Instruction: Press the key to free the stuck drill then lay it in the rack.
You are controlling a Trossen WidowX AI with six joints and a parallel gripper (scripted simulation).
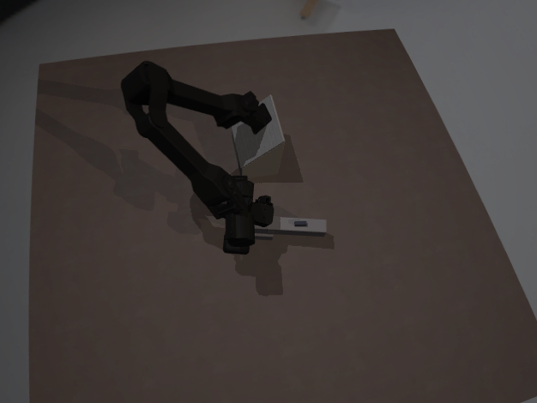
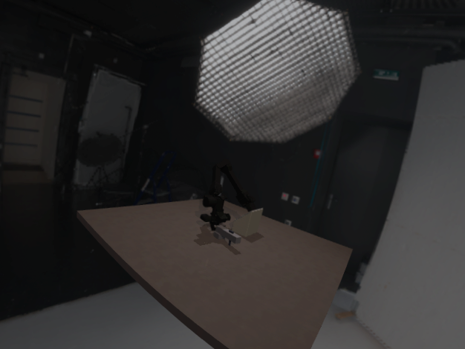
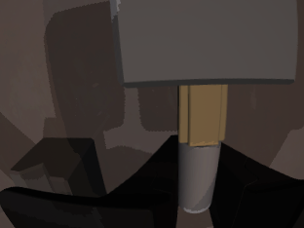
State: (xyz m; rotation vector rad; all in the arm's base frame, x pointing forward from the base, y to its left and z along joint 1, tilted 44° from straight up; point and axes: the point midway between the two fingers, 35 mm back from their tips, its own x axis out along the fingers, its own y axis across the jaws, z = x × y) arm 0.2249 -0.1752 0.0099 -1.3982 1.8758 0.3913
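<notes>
My gripper tip is 50 mm to the right of the drill, 30 mm below it and 20 mm short of it. The rest, counted from my gripper tip: dark key (150 mm to the left, 60 mm ahead, 40 mm above); then grey rack (80 mm behind, 10 mm to the right); then long pale grey block (120 mm to the left, 50 mm ahead, 30 mm above).
</notes>
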